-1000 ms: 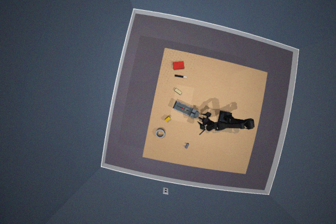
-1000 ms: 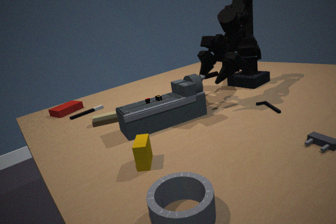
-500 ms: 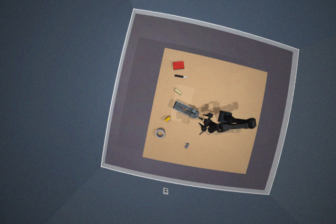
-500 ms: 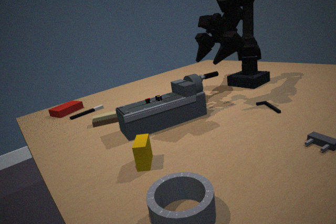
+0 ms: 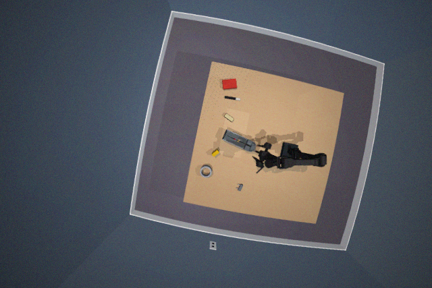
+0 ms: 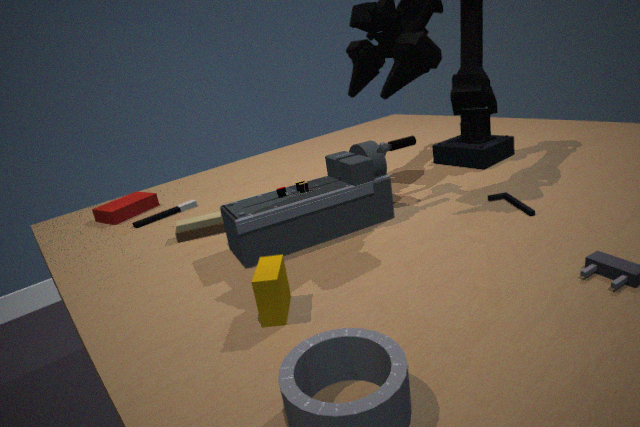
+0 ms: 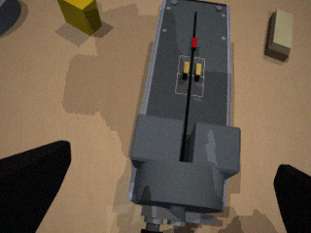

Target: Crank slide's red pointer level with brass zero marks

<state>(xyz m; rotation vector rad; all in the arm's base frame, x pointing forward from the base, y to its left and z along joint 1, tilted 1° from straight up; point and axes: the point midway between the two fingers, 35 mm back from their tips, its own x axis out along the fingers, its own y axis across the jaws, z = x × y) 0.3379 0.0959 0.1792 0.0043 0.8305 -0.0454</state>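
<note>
Right now the black crank handle is 9 cm below my gripper tip, 6 cm behind it and 1 cm to the left of it. The rest, counted from my gripper tip: black hex key 20 cm below, 17 cm behind, 13 cm to the left; then red pointer 16 cm ahead, 12 cm below, 2 cm to the right; then yellow block 26 cm ahead, 17 cm below, 15 cm to the left.
</note>
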